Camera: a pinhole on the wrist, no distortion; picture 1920 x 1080 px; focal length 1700.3 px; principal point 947.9 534.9 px. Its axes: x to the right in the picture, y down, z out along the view. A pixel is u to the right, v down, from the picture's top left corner.
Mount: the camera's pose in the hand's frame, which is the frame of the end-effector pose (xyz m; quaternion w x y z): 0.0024 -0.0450 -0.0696 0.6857 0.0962 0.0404 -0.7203
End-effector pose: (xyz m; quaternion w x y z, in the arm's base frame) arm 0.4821 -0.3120 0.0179 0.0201 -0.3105 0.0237 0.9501
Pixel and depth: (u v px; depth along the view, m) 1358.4 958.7 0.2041
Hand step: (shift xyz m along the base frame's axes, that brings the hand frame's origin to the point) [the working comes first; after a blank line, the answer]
In the camera's frame: 0.0493 0.0509 0.2041

-0.0935 0.1427 0.0756
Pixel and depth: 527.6 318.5 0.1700
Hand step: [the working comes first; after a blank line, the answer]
In the camera's frame: -0.0420 -0.0216 0.1700

-0.0335 0.0400 0.1007
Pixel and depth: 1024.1 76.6 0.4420
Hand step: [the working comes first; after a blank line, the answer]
In the camera's frame: 0.0198 -0.1191 0.4420

-0.0747 0.1580 0.3685
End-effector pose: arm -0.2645 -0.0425 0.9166 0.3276 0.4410 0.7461 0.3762
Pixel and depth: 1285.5 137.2 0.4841
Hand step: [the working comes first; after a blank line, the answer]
In the camera's frame: 0.0961 -0.1132 0.4841

0.2781 -0.1109 -0.3563
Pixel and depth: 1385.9 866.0 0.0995
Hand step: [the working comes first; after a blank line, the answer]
In the camera's frame: 0.0256 0.0194 0.0995

-0.0221 -0.0118 -0.0907
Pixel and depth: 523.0 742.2 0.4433
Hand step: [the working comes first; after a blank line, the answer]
In the camera's frame: -0.1108 0.0540 0.4433

0.3004 0.1199 -0.2196
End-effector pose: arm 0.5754 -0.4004 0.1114 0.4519 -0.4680 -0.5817 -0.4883
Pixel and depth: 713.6 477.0 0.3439
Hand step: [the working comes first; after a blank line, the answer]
In the camera's frame: -0.0474 -0.0117 0.3439

-0.0758 0.2636 -0.0761
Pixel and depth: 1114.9 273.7 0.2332
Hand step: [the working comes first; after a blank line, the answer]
In the camera's frame: 0.0229 -0.0358 0.2332

-0.1104 0.1352 -0.0860
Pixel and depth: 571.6 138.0 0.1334
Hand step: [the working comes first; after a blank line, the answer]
In the camera's frame: -0.0295 -0.0311 0.1334

-0.0376 0.0564 -0.0510
